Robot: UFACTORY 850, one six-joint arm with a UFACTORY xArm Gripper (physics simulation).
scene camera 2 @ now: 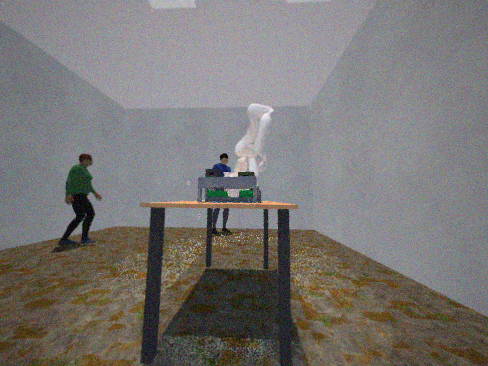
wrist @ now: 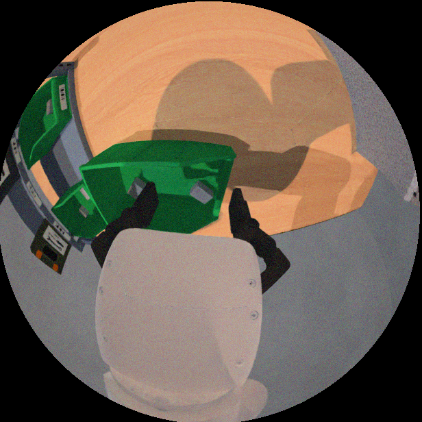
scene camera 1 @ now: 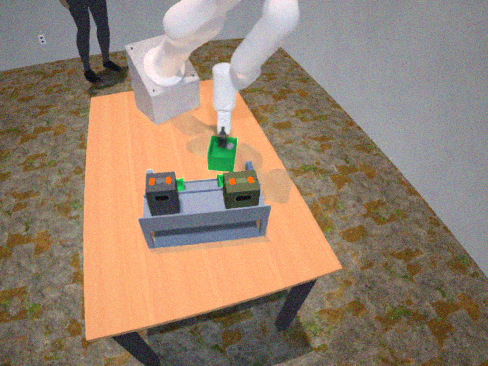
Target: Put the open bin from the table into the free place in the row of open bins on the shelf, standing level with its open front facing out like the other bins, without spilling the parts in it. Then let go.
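Observation:
The green open bin (scene camera 1: 221, 159) (wrist: 165, 175) stands on the table behind the shelf, with grey parts (wrist: 137, 187) (wrist: 201, 192) inside. My gripper (scene camera 1: 223, 144) (wrist: 192, 193) is open and empty at the bin's end away from the shelf. In the wrist view one fingertip shows over the bin's inside, the other beyond its right wall; whether they reach below the rim I cannot tell. The grey-blue shelf (scene camera 1: 200, 201) (scene camera 2: 220, 182) (wrist: 75, 145) holds two green bins (scene camera 1: 180, 184) (scene camera 1: 220, 181) (scene camera 2: 217, 194) (scene camera 2: 245, 193) (wrist: 42, 125) (wrist: 75, 219) with a gap between them.
A dark grey box (scene camera 1: 162, 197) and an olive box (scene camera 1: 241, 190) (wrist: 52, 245) stand on the shelf's top, at its two ends. The robot's base block (scene camera 1: 165, 100) stands at the table's far end. A person in green (scene camera 2: 80, 180) and one in blue (scene camera 2: 221, 166) stand away from the table.

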